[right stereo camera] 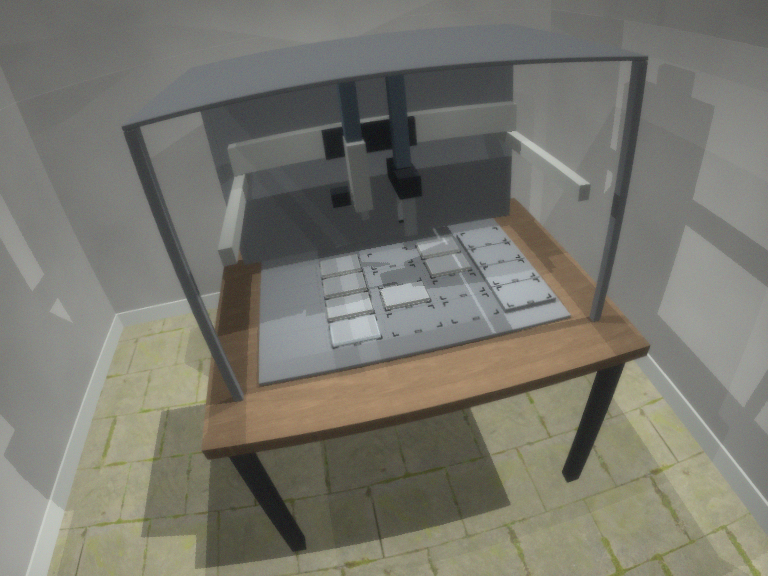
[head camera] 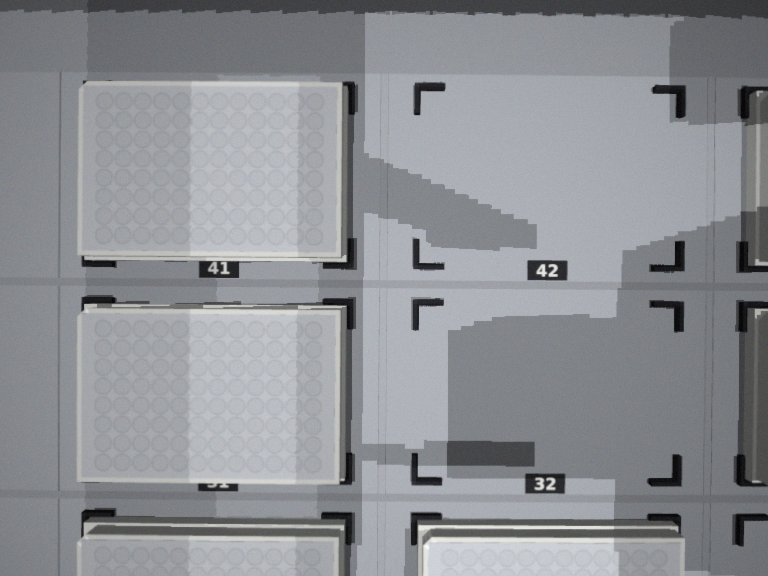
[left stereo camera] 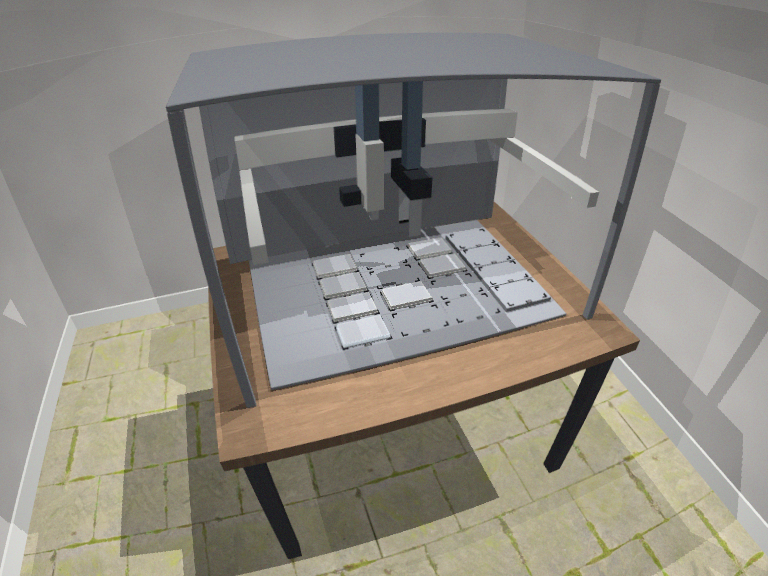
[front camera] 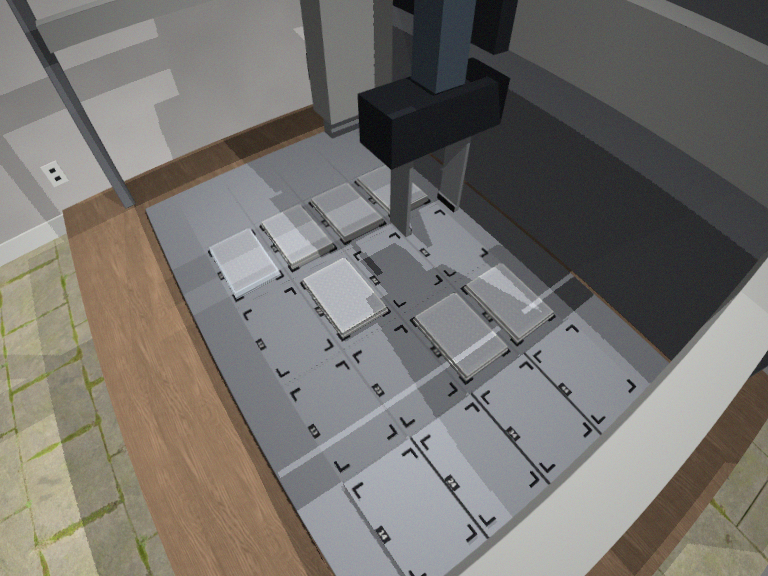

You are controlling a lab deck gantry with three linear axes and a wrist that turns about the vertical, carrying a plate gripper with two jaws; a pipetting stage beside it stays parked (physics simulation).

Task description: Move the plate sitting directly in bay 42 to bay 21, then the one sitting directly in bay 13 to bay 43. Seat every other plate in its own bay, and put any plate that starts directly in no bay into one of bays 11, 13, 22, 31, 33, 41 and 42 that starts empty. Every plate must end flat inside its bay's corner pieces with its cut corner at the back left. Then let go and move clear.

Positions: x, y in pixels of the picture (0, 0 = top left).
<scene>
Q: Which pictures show the translucent plate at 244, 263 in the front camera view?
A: The right stereo camera view, the left stereo camera view and the front camera view only.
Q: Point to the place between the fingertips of my gripper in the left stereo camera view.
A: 409, 228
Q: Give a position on a translucent plate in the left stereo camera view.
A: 354, 333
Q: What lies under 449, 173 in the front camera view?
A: My gripper.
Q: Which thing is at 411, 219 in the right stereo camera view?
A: My gripper.
</scene>
